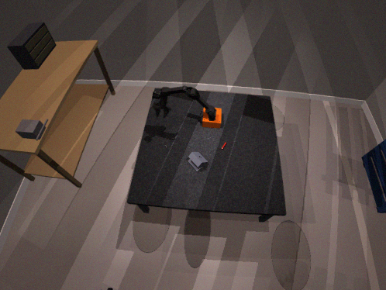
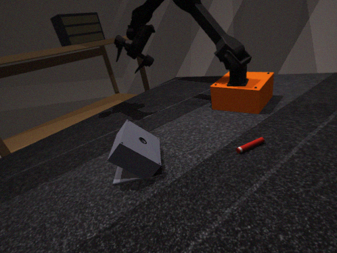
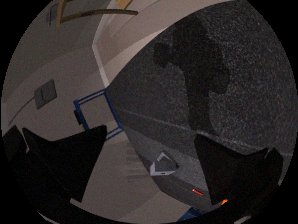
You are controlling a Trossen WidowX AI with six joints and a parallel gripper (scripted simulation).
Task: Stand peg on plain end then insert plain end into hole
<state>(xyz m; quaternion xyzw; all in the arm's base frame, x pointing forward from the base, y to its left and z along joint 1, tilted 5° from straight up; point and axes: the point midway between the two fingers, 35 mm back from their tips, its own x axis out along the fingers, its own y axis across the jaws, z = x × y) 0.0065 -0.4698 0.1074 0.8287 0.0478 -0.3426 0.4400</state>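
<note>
The peg is 24 cm ahead of my gripper tip, 54 cm to the left of it and 19 cm below it. The rest, counted from my gripper tip: grey sloped panel 36 cm ahead, 30 cm to the left, 15 cm below.
</note>
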